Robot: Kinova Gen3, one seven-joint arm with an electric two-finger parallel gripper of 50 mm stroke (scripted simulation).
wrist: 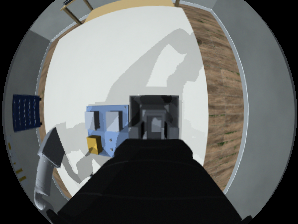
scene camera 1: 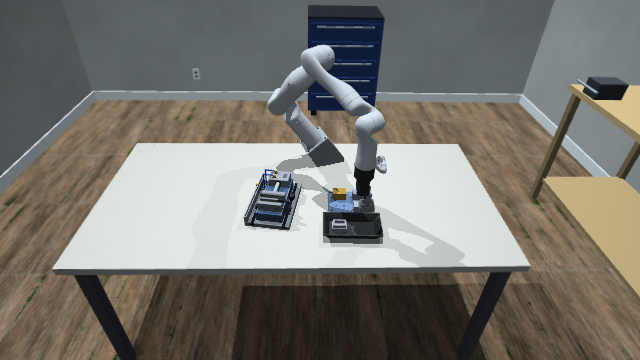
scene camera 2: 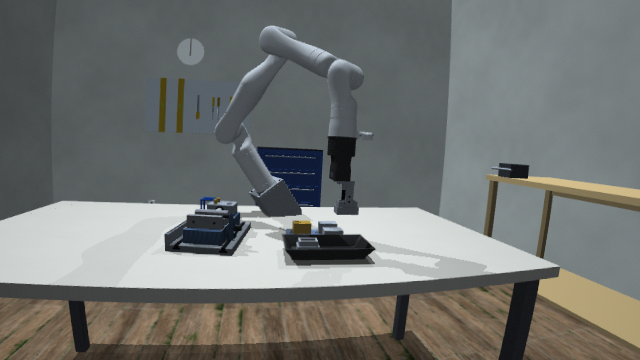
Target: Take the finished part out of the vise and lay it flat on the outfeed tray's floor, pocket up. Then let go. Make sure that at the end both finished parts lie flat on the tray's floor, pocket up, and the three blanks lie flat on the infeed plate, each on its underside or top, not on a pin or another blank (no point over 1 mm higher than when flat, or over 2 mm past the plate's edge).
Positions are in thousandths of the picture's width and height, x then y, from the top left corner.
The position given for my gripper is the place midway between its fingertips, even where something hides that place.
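Scene camera 2 shows my gripper (scene camera 2: 541,565); in the wrist view, the gripper (wrist: 518,569) is visible as well.
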